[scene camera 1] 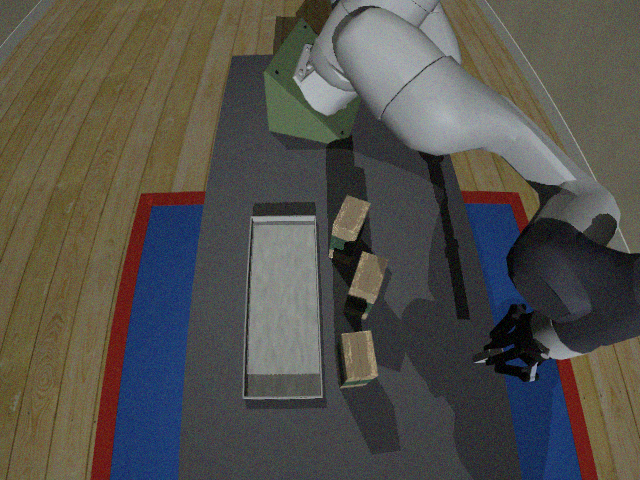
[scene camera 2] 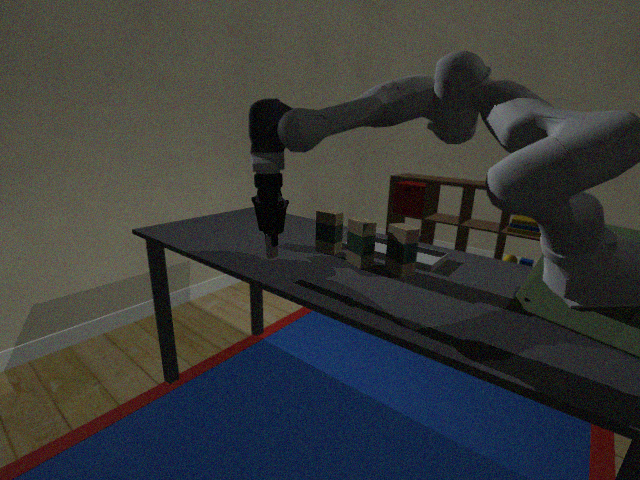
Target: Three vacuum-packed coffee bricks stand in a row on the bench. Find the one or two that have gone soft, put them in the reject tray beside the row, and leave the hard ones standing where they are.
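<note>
Three tan coffee bricks with dark green bands stand upright in a slightly uneven row: one nearest the robot base (scene camera 1: 350, 218) (scene camera 2: 402, 249), a middle brick (scene camera 1: 368, 277) (scene camera 2: 360, 242) and one farthest from the base (scene camera 1: 358, 357) (scene camera 2: 329, 232). The first two are turned at an angle in scene camera 1. Which are soft cannot be told by sight. The pale reject tray (scene camera 1: 283, 219) (scene camera 2: 428, 256) lies beside the row and is empty. My gripper (scene camera 1: 481, 357) (scene camera 2: 271, 248) points down, shut and empty, low at the side of the row away from the tray.
The dark bench (scene camera 1: 217, 361) (scene camera 2: 206, 232) stands over a blue mat with a red border (scene camera 1: 126, 268) (scene camera 2: 170, 387). The green base mount (scene camera 1: 294, 118) (scene camera 2: 535, 284) is at one end. A wooden shelf (scene camera 2: 466, 217) holding a red box (scene camera 2: 410, 198) stands behind.
</note>
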